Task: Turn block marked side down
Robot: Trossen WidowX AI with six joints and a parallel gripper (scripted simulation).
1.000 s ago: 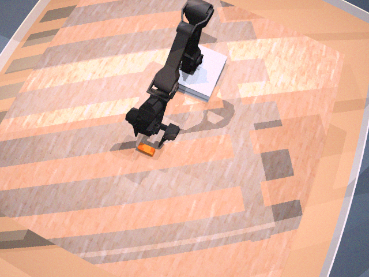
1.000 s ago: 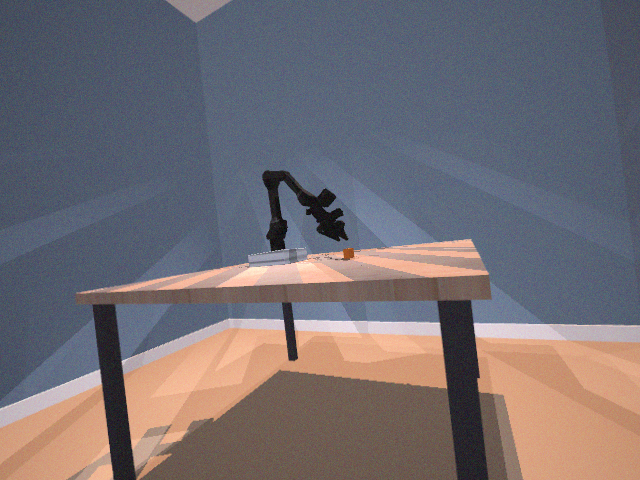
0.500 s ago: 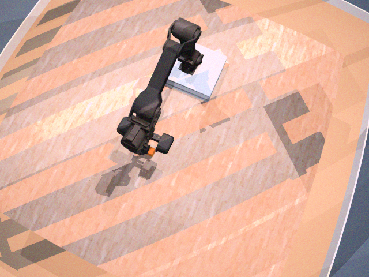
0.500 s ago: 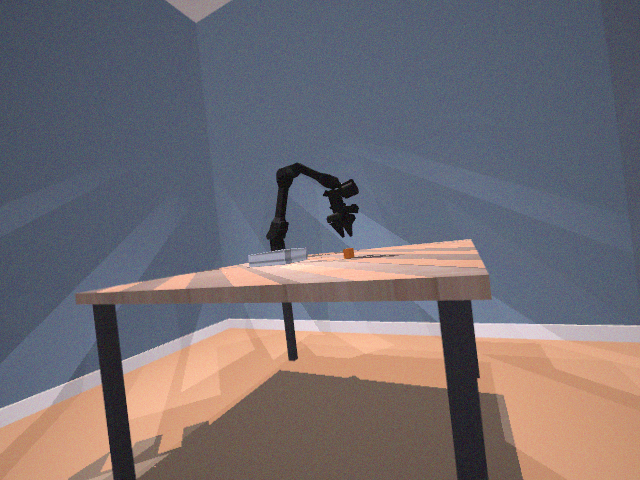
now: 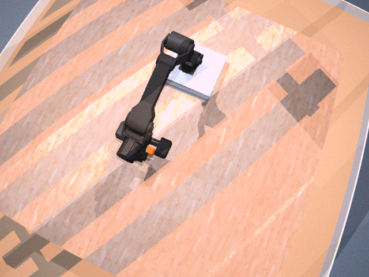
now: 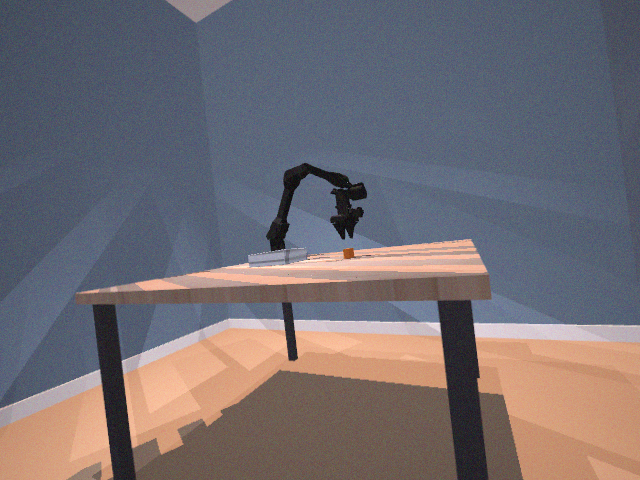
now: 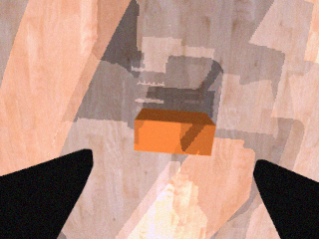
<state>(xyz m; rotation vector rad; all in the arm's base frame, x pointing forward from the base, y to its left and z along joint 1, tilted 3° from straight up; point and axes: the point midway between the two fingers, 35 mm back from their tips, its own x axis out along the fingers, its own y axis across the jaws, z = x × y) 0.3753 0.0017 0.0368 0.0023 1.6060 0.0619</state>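
Now: the orange block 6 cm below my gripper tip and 1 cm behind it.
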